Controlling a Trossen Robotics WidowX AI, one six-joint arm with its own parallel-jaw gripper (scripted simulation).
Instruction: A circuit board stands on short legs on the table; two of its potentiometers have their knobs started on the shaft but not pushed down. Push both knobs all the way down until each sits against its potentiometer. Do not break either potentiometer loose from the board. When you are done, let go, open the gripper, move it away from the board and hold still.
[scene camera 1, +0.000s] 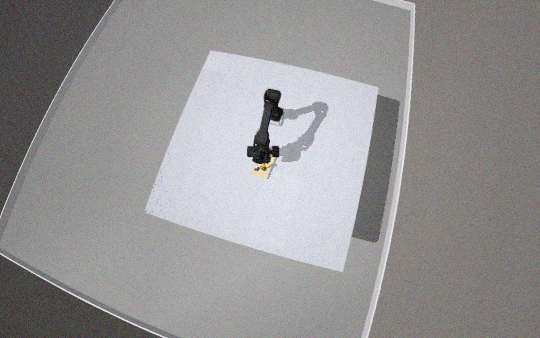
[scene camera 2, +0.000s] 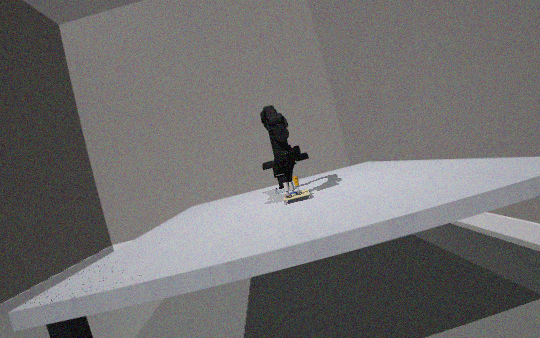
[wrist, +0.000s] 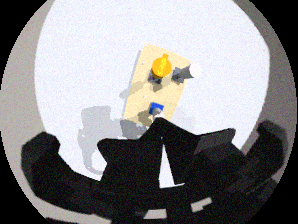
Observation:
In view: the gripper (scene camera 2: 290, 181).
The gripper is seen too in the wrist view (wrist: 159, 120).

